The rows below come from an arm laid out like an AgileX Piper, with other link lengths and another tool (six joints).
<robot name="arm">
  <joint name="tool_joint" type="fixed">
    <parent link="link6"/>
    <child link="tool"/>
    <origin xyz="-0.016 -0.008 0.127" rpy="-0.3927 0 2.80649"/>
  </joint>
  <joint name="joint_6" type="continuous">
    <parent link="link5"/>
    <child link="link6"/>
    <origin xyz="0 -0.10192 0" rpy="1.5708 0 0"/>
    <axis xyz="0 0 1"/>
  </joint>
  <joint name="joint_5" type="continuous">
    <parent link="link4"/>
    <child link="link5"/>
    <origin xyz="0 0 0" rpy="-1.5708 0 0"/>
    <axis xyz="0 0 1"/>
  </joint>
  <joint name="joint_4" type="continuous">
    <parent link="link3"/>
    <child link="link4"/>
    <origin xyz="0.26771 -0.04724 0" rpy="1.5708 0 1.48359"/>
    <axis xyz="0 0 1"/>
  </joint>
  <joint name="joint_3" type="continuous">
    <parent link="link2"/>
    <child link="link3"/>
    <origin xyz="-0.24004 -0.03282 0" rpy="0 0 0"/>
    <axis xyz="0 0 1"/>
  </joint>
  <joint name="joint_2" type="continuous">
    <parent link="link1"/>
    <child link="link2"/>
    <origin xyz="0 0 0" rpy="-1.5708 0 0"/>
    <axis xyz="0 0 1"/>
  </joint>
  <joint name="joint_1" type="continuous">
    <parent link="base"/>
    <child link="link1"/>
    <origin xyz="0 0 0.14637" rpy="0 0 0"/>
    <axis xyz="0 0 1"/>
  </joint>
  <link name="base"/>
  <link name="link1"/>
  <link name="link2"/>
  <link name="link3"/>
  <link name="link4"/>
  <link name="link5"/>
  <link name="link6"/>
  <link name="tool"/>
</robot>
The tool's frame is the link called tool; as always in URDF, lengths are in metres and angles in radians. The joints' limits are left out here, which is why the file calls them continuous.
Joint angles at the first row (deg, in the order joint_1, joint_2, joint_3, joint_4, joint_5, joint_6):
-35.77 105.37 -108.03 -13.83 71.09 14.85
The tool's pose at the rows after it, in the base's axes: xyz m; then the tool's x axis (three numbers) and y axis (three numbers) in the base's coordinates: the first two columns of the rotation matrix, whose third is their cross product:
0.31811 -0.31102 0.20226 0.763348 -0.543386 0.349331 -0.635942 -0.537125 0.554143
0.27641 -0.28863 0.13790 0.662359 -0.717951 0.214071 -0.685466 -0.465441 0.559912
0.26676 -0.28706 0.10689 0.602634 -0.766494 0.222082 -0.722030 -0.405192 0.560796
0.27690 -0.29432 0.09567 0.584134 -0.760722 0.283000 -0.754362 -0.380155 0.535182
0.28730 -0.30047 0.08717 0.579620 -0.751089 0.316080 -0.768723 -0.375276 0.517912
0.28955 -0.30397 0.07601 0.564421 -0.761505 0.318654 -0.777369 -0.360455 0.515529
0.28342 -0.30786 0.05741 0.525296 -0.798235 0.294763 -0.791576 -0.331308 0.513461
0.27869 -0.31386 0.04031 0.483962 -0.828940 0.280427 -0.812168 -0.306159 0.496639
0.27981 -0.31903 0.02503 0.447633 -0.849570 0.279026 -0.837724 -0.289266 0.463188
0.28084 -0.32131 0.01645 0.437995 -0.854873 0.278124 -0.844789 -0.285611 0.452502
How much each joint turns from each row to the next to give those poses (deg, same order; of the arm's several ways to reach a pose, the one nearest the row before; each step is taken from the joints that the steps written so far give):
0.00 -3.65 10.27 -0.61 0.00 8.80
0.00 -1.11 12.51 -1.14 -0.40 12.46
0.00 0.12 6.61 -1.72 -5.59 6.82
0.00 0.56 2.37 -1.05 -6.30 2.66
0.00 1.54 0.26 -0.52 -3.87 1.01
-0.11 1.86 0.00 -0.62 -1.65 1.83
-1.09 2.62 0.00 0.24 -0.85 2.26
-1.70 2.37 0.00 1.15 -1.85 1.04
-1.48 2.11 0.05 1.86 -2.97 0.21
-0.49 1.26 0.00 0.52 -1.53 0.05

